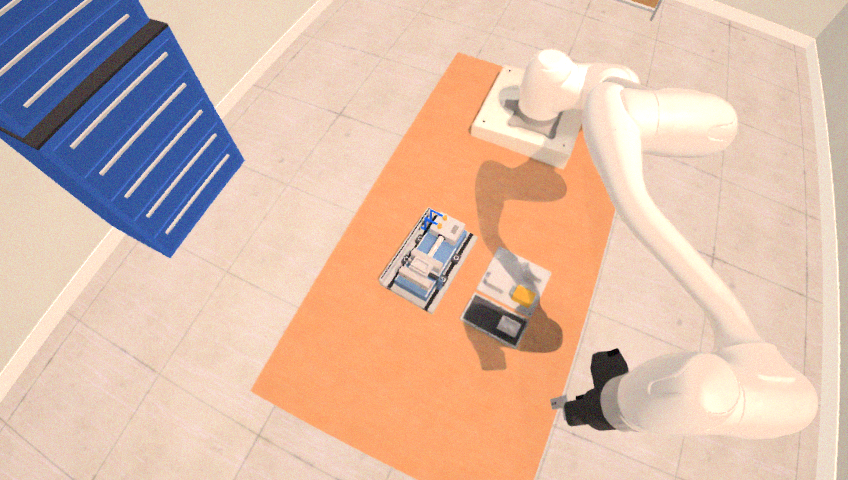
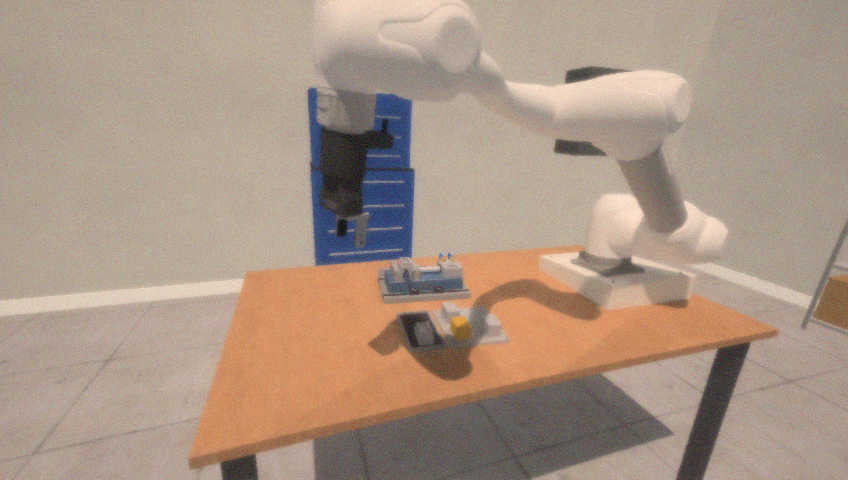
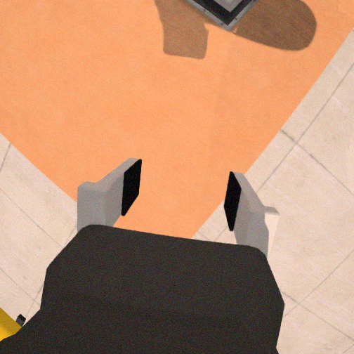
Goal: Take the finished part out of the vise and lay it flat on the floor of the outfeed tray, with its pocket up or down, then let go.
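Frame: origin at the arm's base, x ahead, y left, z up, level; metres.
Seen in the pictures: gripper, fingertip midpoint: [image 1: 565,402] [image 2: 349,240]; arm's base, origin of the base link: [image 1: 537,116] [image 2: 605,267].
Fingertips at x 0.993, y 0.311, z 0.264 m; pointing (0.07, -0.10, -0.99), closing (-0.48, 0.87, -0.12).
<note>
Offsets run from my fingertips to a thing's top centre. Level surfaces: height alone.
The vise @(dx -0.310, dy -0.442, dz -0.241 m) [image 1: 447,251] [image 2: 437,282] has a blue body and light grey jaws. At this size I cannot tell whether a part sits between its jaws. The outfeed tray [image 1: 483,315] [image 2: 409,325] [image 3: 220,12] is dark inside with a grey rim. A light grey block @(dx -0.211, dy -0.138, dz -0.299 m) [image 1: 509,324] [image 2: 423,333] lies in it, toward one end, and looks flat; whether it has a pocket is too small to tell. My gripper [image 1: 557,402] [image 2: 351,236] [image 3: 183,183] is open with nothing between its fingers. It hangs high, well away from tray and vise, near the table's long edge.
Beside the tray lies a white plate @(dx -0.362, dy -0.171, dz -0.332 m) [image 1: 498,264] [image 2: 487,339] with a yellow block @(dx -0.314, dy -0.130, dz -0.296 m) [image 1: 523,295] [image 2: 460,327] and small grey blocks. The robot's white base stands at the far end of the orange table @(dz -0.340 m) [image 1: 368,356] [image 2: 297,368]. A blue cabinet [image 1: 196,148] [image 2: 392,196] stands beyond the table.
</note>
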